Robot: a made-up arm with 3 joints. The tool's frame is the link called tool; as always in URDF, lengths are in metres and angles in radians.
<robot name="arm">
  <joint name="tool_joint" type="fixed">
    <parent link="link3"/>
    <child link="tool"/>
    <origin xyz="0.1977 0.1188 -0.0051" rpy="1.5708 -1.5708 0"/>
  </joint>
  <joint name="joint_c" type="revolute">
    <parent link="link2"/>
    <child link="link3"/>
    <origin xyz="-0.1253 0.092 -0.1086" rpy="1.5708 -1.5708 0"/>
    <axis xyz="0 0 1"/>
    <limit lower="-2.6" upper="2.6"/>
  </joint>
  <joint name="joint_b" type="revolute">
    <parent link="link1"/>
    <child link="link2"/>
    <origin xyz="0.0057 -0.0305 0.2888" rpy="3.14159 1.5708 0"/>
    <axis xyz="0 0 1"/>
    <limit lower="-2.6" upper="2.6"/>
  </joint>
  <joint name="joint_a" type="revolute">
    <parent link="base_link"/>
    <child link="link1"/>
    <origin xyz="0 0 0.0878" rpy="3.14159 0 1.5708"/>
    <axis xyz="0 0 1"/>
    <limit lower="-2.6" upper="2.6"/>
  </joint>
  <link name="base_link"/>
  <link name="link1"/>
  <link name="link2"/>
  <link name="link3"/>
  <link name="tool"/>
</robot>
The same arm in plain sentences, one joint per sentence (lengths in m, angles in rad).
The arm has three revolute joints in a row. What follows holds with every joint at zero, and every direction is one of the base frame's. The first joint lies 0.0878 m along +z from the base frame's origin and rotates about -z, from -2.6000 to 2.6000 rad. The second joint lies 0.0305 m along -x and 0.0057 m along +y and 0.2888 m along -z from the first joint and rotates about -y, from -2.6000 to 2.6000 rad. The third joint lies 0.0920 m along -x and 0.1086 m along +y and 0.1253 m along -z from the second joint and rotates about +x, from -2.6000 to 2.6000 rad. The tool frame, which is the frame that the pose is given for, lies 0.0051 m along -x and 0.1977 m along -y and 0.1188 m along -z from the third joint; its axes are the base frame's turned by roll 0.0000, pitch 0.0000 and yaw 0.0000 rad (as in URDF: about the fixed x, then y, then z).
